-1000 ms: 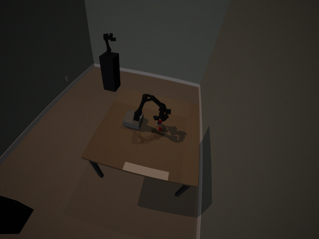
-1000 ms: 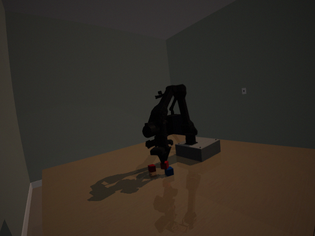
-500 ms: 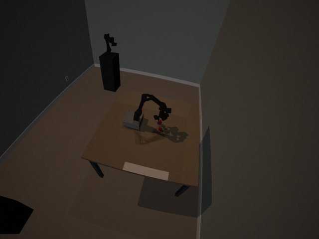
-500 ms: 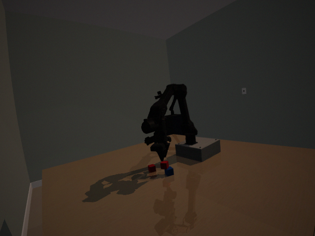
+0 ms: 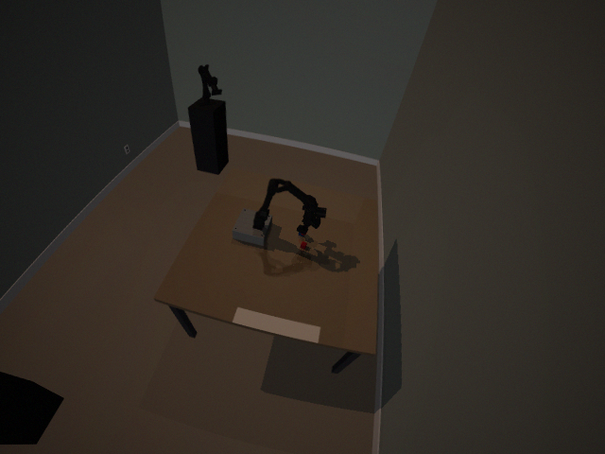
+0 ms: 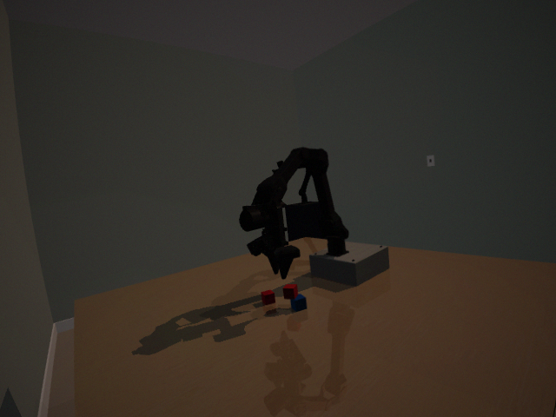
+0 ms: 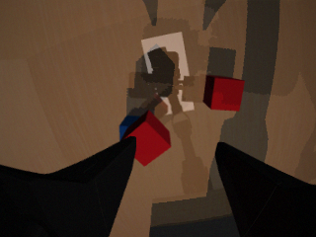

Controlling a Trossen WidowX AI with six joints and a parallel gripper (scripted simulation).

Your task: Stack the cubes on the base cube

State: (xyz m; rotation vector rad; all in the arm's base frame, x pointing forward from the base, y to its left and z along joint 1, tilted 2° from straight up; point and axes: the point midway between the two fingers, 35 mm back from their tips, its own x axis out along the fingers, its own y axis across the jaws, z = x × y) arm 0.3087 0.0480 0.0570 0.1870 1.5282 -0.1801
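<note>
My gripper tip is 80 mm above the blue cube, 50 mm to the right of it and 20 mm past it.
</note>
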